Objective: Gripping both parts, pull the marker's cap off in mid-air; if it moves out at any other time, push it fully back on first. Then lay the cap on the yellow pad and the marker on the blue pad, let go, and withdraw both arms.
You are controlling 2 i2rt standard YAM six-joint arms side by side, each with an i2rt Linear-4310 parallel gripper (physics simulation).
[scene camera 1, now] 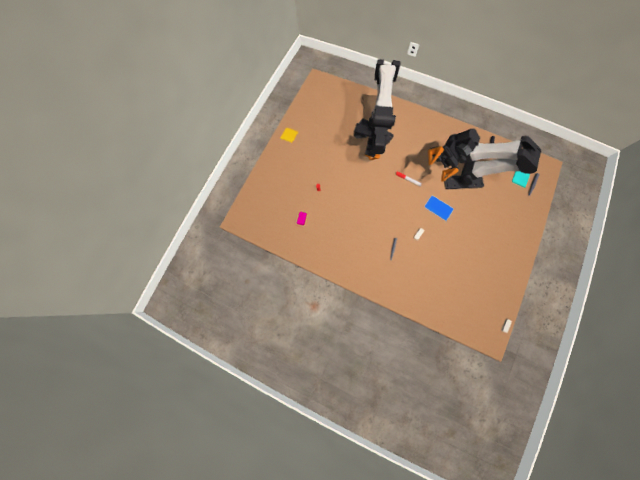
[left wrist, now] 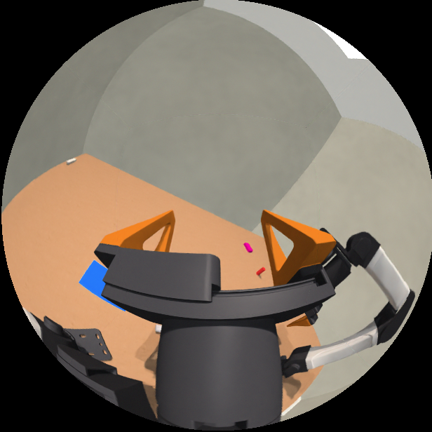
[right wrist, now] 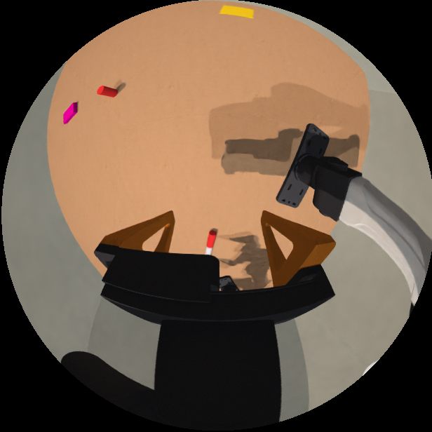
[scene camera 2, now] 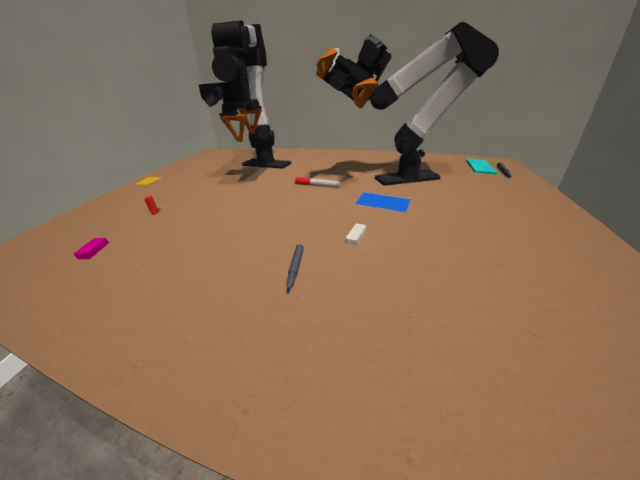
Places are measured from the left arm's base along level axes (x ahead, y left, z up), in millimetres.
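Pixels of known places: left gripper, fingertip midpoint: (scene camera 1: pixel 436 173) (scene camera 2: pixel 336 74); right gripper, fingertip midpoint: (scene camera 2: pixel 246 137); left arm's base, link origin: (scene camera 1: pixel 463 182) (scene camera 2: pixel 407 178); right arm's base, link origin: (scene camera 2: pixel 266 164).
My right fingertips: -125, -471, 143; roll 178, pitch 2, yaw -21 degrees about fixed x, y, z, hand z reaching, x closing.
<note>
For each thing: its top centre in the pictures, then the offset to it from my right fingertips, as dx, dy, dz.
- red cap, top centre: (scene camera 2: pixel 303 177) (scene camera 1: pixel 401 174) +71, +149, -122
- yellow pad, top centre: (scene camera 2: pixel 148 180) (scene camera 1: pixel 289 135) -220, -431, -142
- blue pad, top centre: (scene camera 2: pixel 383 201) (scene camera 1: pixel 439 207) +257, +324, -142
- small red cylinder, top centre: (scene camera 2: pixel 148 197) (scene camera 1: pixel 317 185) +120, -280, -95
- magenta block, top centre: (scene camera 2: pixel 90 245) (scene camera 1: pixel 301 218) +275, -370, -128
- white block, top centre: (scene camera 2: pixel 356 231) (scene camera 1: pixel 419 233) +388, +203, -131
- grey pen, top centre: (scene camera 2: pixel 293 263) (scene camera 1: pixel 393 248) +456, +71, -128
- teal block, top centre: (scene camera 2: pixel 480 164) (scene camera 1: pixel 523 172) +88, +795, -135
The marker lies on the table, with its white body (scene camera 1: pixel 413 180) (scene camera 2: pixel 325 182) (right wrist: pixel 208 251) and red cap (scene camera 1: pixel 400 175) (scene camera 2: pixel 302 180) (right wrist: pixel 211 239) in line; no gap shows between them. The yellow pad (scene camera 1: pixel 289 134) (scene camera 2: pixel 148 180) (right wrist: pixel 237 11) lies at the far left in scene camera 1. The blue pad (scene camera 1: pixel 438 208) (scene camera 2: pixel 383 202) (left wrist: pixel 93 275) lies to the lower right of the marker there. My left gripper (scene camera 1: pixel 436 171) (scene camera 2: pixel 339 90) (left wrist: pixel 217 214) is open and empty, raised and tilted. My right gripper (scene camera 2: pixel 246 135) (right wrist: pixel 217 215) is open, empty and above the table, pointing down.
A small red cylinder (scene camera 1: pixel 318 187) (scene camera 2: pixel 151 205) (left wrist: pixel 260 271) (right wrist: pixel 107 91) and magenta block (scene camera 1: pixel 301 218) (scene camera 2: pixel 91 248) (left wrist: pixel 248 247) (right wrist: pixel 70 113) lie left. A white block (scene camera 1: pixel 419 234) (scene camera 2: pixel 355 234) and grey pen (scene camera 1: pixel 393 248) (scene camera 2: pixel 295 268) lie below the blue pad. A teal block (scene camera 1: pixel 521 178) (scene camera 2: pixel 481 165) lies right.
</note>
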